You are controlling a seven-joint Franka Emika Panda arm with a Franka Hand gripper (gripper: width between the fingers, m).
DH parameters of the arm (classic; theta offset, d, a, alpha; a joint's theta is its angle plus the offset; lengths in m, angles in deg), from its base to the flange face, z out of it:
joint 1: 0 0.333 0 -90
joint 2: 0 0 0 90
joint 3: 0 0.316 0.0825 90
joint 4: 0 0 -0.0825 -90
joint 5: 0 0.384 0 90
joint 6: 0 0 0.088 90
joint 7: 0 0.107 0 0
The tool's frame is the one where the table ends.
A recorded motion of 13 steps. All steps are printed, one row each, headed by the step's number.
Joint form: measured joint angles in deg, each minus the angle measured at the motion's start. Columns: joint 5, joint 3, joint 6, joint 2, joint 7, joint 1, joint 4.
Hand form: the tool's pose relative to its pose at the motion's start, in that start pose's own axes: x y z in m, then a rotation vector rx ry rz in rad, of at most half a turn. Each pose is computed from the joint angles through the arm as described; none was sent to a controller.
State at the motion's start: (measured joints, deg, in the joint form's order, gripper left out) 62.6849 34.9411 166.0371 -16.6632 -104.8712 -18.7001 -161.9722
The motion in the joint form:
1: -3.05 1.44 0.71 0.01 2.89 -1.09 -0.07
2: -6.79 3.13 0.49 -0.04 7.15 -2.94 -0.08
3: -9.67 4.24 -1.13 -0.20 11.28 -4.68 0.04
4: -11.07 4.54 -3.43 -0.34 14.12 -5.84 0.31
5: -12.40 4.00 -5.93 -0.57 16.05 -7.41 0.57
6: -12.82 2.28 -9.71 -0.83 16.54 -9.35 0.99
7: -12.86 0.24 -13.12 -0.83 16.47 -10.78 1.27
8: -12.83 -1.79 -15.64 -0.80 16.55 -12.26 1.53
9: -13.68 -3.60 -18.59 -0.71 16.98 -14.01 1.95
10: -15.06 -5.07 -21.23 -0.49 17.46 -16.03 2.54
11: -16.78 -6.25 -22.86 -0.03 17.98 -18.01 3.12
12: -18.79 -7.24 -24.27 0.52 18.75 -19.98 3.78
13: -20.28 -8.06 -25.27 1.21 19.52 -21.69 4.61
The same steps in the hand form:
1: 0.0032 0.0003 0.0004 -0.0072 -0.0214 -0.0078
2: 0.0052 0.0012 0.0016 -0.0035 -0.0447 0.0041
3: 0.0054 0.0018 0.0034 0.0174 -0.0606 0.0362
4: 0.0042 0.0025 0.0049 0.0469 -0.0667 0.0753
5: -0.0033 0.0074 0.0044 0.0724 -0.0741 0.1204
6: -0.0180 0.0159 0.0021 0.1099 -0.0717 0.1811
7: -0.0332 0.0222 0.0003 0.1474 -0.0638 0.2368
8: -0.0491 0.0294 -0.0029 0.1691 -0.0545 0.2962
9: -0.0644 0.0359 -0.0062 0.1973 -0.0491 0.3479
10: -0.0793 0.0430 -0.0099 0.2208 -0.0478 0.3905
11: -0.0941 0.0500 -0.0132 0.2331 -0.0531 0.4246
12: -0.1083 0.0567 -0.0165 0.2436 -0.0624 0.4556
13: -0.1204 0.0638 -0.0195 0.2484 -0.0674 0.4873

